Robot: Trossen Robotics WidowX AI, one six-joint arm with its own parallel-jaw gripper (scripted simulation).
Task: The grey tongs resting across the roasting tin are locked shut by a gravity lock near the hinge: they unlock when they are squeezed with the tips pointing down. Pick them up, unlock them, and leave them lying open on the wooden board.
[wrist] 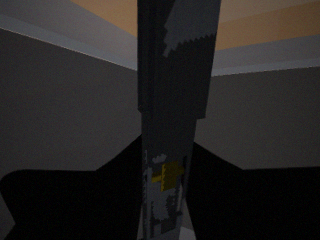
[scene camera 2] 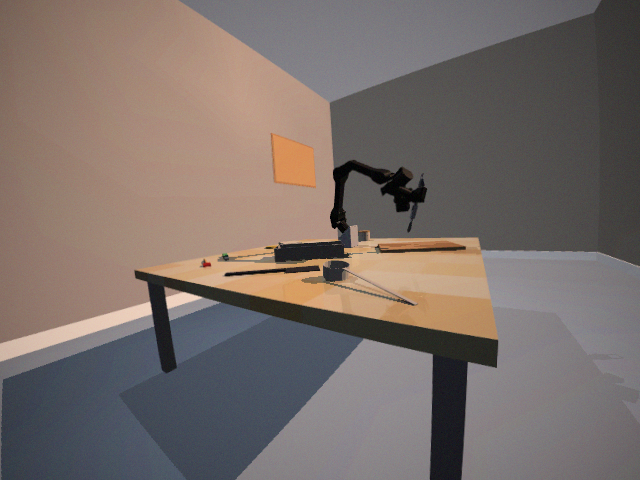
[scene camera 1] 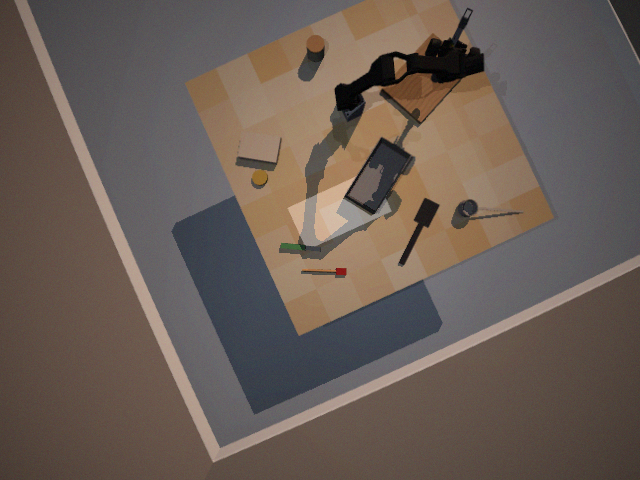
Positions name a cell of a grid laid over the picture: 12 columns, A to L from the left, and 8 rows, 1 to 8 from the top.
In view: the gripper (wrist: G5), a tan block (scene camera 1: E3), a wooden board (scene camera 1: H2) and a roasting tin (scene camera 1: H3).
The wooden board shows as well in scene camera 2 (scene camera 2: I5). The roasting tin is seen too in scene camera 2 (scene camera 2: G5). The wrist view does not show the tan block: it is out of frame.
